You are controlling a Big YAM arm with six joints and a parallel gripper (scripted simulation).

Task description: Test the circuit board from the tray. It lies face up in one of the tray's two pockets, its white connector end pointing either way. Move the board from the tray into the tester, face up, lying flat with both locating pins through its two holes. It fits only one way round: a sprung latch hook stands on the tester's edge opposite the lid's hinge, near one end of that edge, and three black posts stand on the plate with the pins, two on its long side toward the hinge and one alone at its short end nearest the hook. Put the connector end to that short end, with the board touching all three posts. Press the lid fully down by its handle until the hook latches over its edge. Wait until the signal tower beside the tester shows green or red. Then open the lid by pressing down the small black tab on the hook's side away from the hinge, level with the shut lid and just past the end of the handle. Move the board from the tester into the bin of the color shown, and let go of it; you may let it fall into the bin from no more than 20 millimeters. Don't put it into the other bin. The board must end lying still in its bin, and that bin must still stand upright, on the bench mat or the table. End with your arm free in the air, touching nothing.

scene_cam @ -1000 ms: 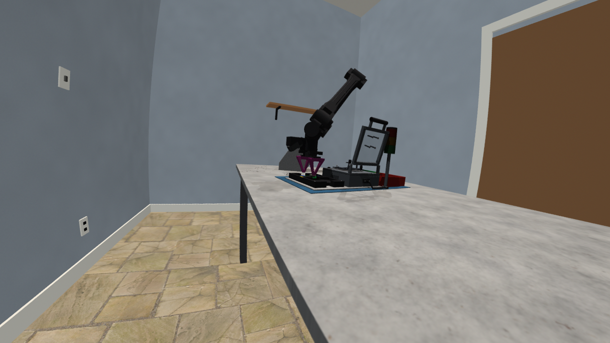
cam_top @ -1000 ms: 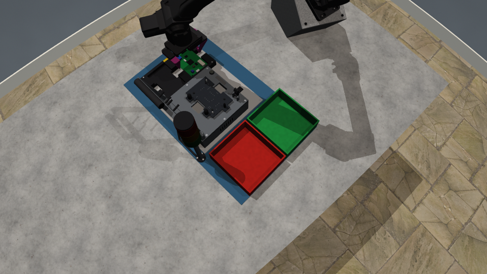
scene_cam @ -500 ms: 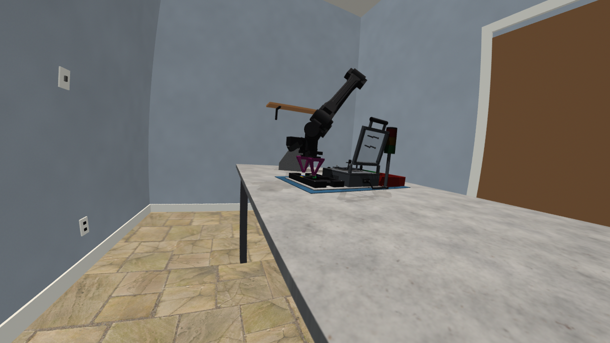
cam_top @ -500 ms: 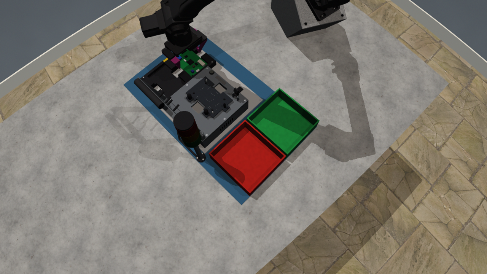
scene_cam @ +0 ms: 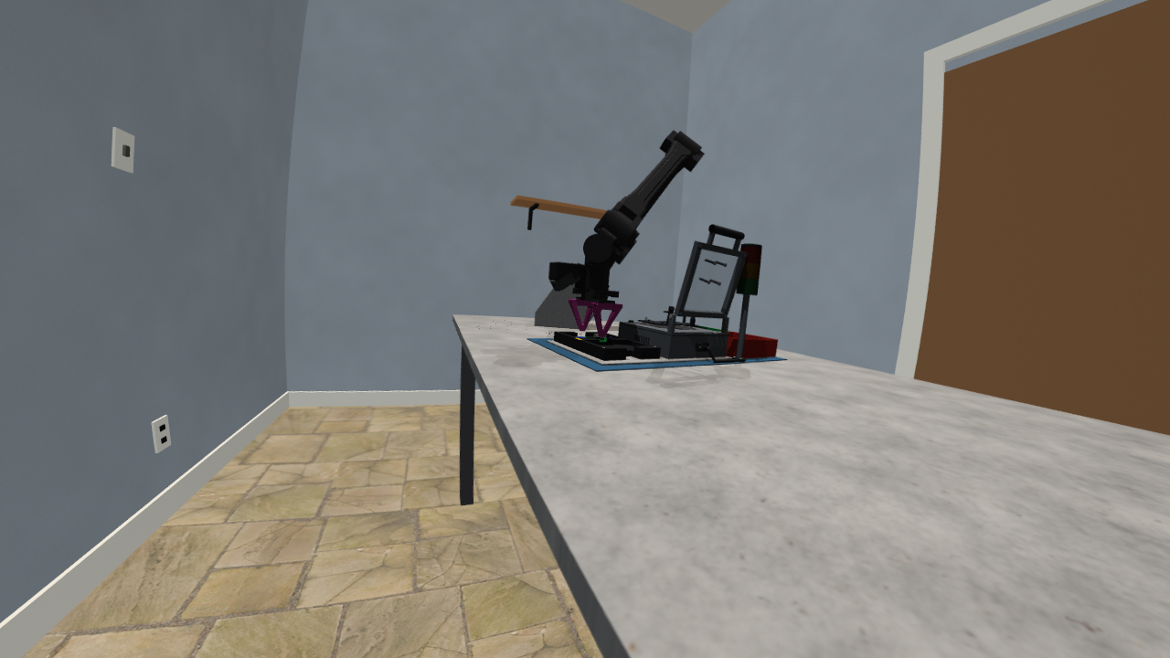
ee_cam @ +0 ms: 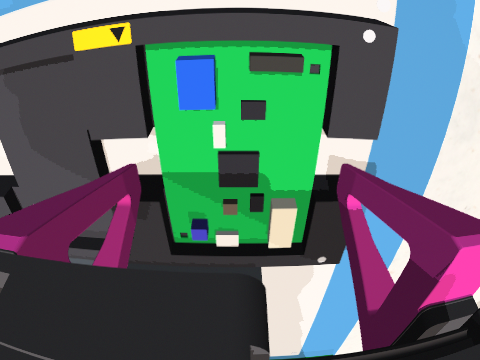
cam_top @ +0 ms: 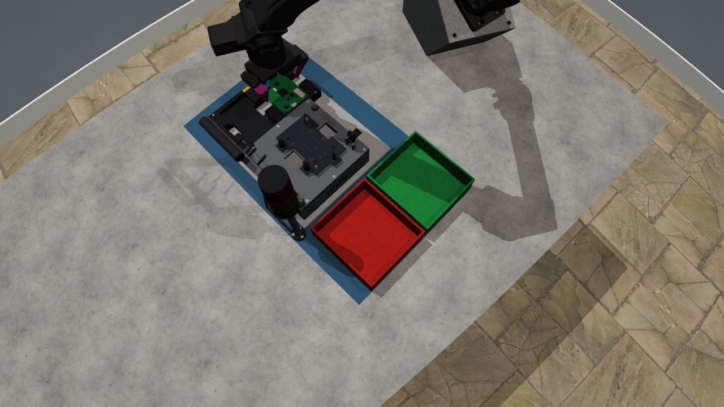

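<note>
My hand is 2 cm above the green circuit board. Round my hand: clear lid 21 cm to the left, 14 cm ahead, 14 cm above; tester plate 19 cm to the left, 3 cm ahead, 3 cm above; latch hook 22 cm to the left, 5 cm behind, 5 cm above.
</note>
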